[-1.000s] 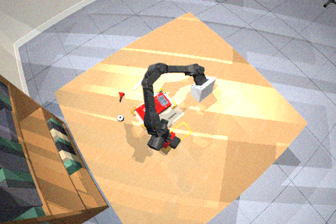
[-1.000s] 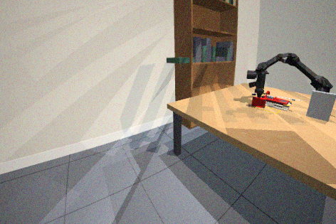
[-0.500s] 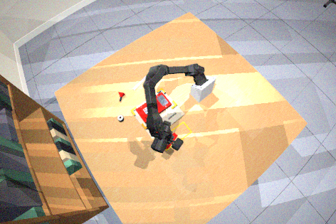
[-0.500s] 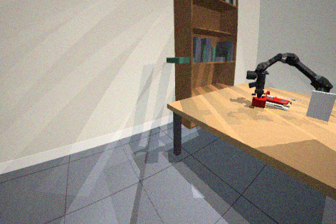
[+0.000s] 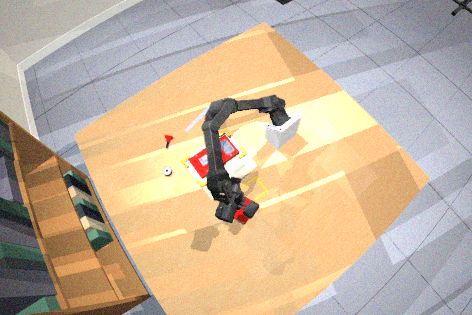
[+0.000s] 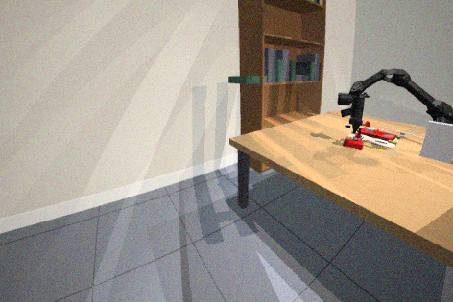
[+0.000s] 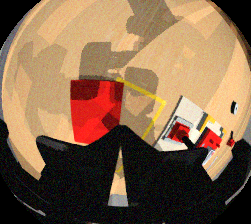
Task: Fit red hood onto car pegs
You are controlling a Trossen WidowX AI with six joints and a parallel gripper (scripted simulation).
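Now: gripper tip 40 mm above the red hood, 30 mm to the right of it and 10 mm past it. The rest, counted from my gripper tip: grey engine block (230 mm to the right, 30 mm below, 20 mm behind); then grey bar (450 mm to the right, 140 mm behind, 60 mm below).
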